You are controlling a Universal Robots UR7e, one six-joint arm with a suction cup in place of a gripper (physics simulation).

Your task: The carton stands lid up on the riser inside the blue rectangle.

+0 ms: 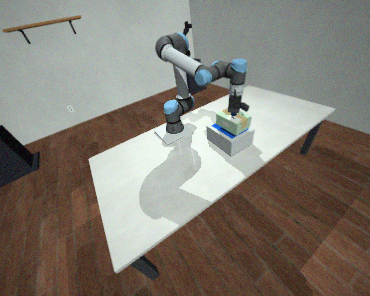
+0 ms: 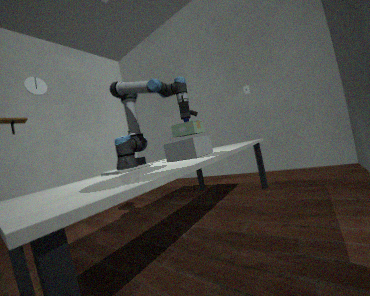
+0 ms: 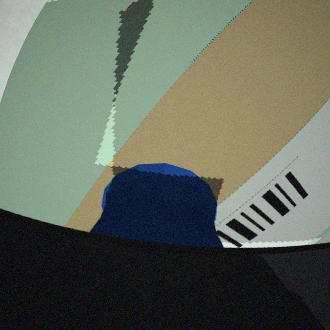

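A pale green carton with a tan tape strip and a white barcode label on its lid is lid up over the grey riser. It covers most of the blue rectangle, whose front left strip shows. My suction cup presses on the taped lid from straight above and holds the carton. I cannot tell whether the carton's bottom touches the riser.
The riser stands on a white table, right of the arm's base. The table's right edge lies beyond the riser. A wooden shelf hangs on the far wall.
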